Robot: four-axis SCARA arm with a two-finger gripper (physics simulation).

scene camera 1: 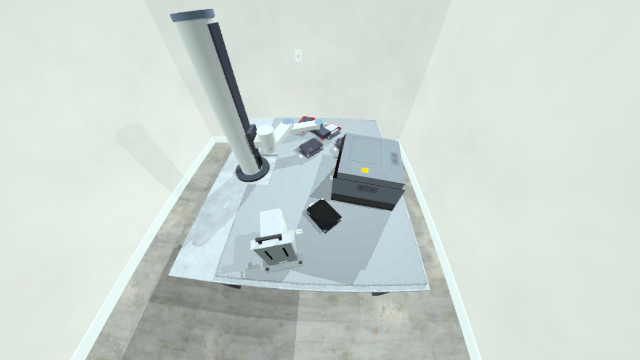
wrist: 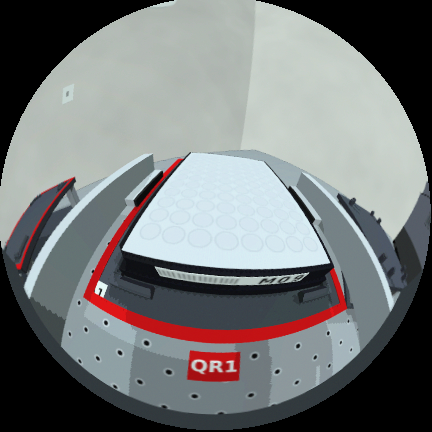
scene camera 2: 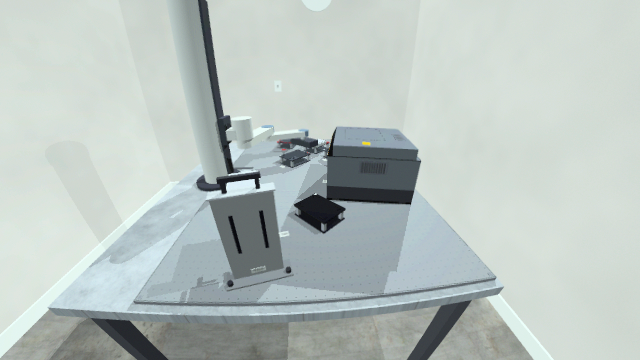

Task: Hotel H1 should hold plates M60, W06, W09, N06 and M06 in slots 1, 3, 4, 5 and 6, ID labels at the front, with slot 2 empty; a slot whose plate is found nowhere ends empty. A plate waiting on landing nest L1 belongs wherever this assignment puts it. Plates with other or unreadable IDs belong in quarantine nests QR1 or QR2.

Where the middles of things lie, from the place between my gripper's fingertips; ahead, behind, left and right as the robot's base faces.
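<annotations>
The QR1 label (wrist: pixel 205 366) is 9 cm behind my hand, 9 cm to the right of it and 6 cm below it. A black nest (scene camera 2: pixel 313 206) sits 84 cm to the right of my hand, 6 cm behind it and 2 cm below it, whereas the landing nest L1 (wrist: pixel 373 232) is 12 cm ahead of my hand, 19 cm to the right of it and 2 cm below it. And there is the red-rimmed nest QR1 (wrist: pixel 193 309), 2 cm to the right of my hand, 2 cm behind it and 2 cm below it.
</annotations>
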